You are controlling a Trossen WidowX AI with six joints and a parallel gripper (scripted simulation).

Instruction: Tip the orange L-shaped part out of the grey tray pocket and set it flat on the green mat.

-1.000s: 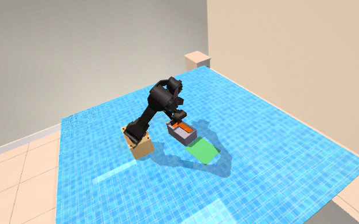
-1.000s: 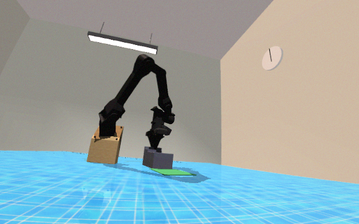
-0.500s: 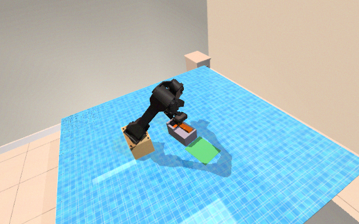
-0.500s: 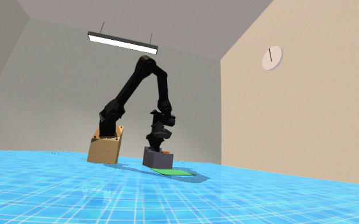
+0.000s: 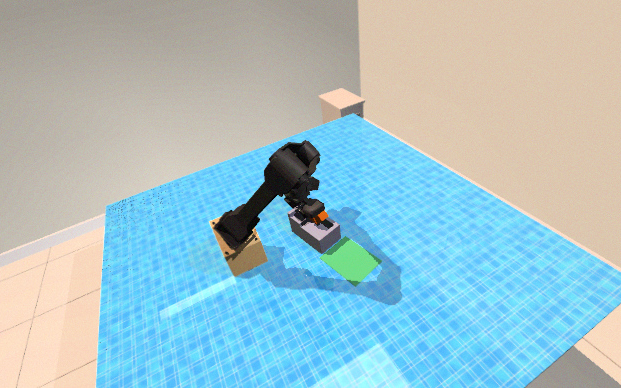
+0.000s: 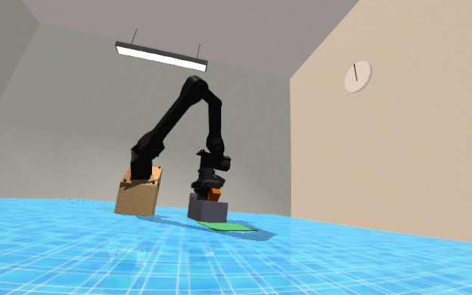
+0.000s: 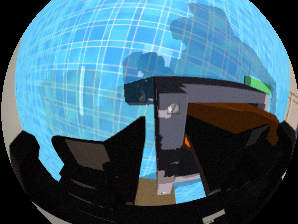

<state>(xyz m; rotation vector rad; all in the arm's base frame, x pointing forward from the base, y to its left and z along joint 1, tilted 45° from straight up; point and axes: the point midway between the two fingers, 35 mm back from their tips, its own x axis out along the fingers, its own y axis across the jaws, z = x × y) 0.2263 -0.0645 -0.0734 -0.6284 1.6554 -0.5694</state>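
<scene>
Now: the orange L-shaped part 50 mm to the right of my gripper tip and 10 mm above it. The rest, counted from my gripper tip: green mat (220 mm to the right, 50 mm below, 20 mm ahead).
</scene>
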